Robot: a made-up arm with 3 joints.
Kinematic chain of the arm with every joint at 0, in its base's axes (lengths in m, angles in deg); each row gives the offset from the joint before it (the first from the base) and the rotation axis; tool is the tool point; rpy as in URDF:
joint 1: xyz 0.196 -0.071 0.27 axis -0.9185 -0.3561 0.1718
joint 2: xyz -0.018 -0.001 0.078 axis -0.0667 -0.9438 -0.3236
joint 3: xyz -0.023 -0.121 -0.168 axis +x
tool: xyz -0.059 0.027 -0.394 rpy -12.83 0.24 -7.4
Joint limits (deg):
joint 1: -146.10..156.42
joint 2: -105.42..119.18
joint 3: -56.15..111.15
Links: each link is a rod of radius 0.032 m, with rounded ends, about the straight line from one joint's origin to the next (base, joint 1, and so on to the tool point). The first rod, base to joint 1, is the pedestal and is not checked.
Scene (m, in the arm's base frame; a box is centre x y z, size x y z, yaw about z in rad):
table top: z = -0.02
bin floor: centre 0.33 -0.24 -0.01 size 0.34 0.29 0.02 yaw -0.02
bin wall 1: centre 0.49 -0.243 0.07 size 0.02 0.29 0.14 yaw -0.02
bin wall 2: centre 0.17 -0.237 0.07 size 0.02 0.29 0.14 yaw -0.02
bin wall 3: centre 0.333 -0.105 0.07 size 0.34 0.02 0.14 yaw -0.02
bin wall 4: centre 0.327 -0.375 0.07 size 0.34 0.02 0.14 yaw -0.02
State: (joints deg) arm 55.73 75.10 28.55
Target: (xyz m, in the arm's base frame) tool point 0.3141 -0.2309 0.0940
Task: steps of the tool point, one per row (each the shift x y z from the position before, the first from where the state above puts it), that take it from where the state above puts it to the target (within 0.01 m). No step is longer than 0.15 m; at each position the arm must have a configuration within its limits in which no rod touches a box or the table.
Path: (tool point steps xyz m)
1: -0.0237 0.0071 -0.0468
2: -0.0280 -0.0217 -0.0376
3: -0.0319 -0.0416 -0.0201
4: -0.0360 -0.0505 0.0005
5: -0.0406 -0.0496 0.0191
6: -0.0448 -0.0410 0.0319
7: -0.0474 -0.0287 0.0372
8: -0.0337 0.0277 -0.1180
9: -0.0629 0.0488 -0.0875

